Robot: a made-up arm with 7 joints.
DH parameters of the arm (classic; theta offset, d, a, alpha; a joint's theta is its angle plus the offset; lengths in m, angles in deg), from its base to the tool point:
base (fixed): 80.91 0 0.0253 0
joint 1: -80.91 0.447 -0.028 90
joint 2: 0 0.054 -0.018 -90
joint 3: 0 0.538 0.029 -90
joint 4: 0 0.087 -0.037 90
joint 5: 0 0.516 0.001 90
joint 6: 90 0.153 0.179 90
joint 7: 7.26 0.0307 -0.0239 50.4
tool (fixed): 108.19 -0.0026 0 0
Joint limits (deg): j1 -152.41..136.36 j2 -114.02..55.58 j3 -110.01..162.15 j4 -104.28..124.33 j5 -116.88..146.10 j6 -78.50..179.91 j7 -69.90..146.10
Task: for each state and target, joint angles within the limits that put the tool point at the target. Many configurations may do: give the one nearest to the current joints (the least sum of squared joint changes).
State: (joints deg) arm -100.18 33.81 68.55 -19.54 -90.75 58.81 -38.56
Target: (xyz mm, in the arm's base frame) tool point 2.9 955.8 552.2
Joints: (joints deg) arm -116.06 41.39 54.75 -62.79 -85.01 75.28 -38.68
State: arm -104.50 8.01 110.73 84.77 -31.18 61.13 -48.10
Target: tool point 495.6 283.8 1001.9
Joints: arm -93.70 -17.02 126.84 120.06 -26.12 74.30 -44.77
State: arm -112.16 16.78 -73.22 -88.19 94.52 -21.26 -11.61
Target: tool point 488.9 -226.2 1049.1
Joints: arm -114.15 16.79 -93.14 -97.31 98.08 -31.61 -10.63
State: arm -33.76 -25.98 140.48 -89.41 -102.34 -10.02 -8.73
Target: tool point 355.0 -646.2 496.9
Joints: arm -26.19 -33.90 148.18 -84.84 -100.70 -10.26 -8.73
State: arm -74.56 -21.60 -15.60 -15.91 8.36 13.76 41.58
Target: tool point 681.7 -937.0 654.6
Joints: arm -49.01 -76.01 -11.28 7.38 13.49 8.33 44.11
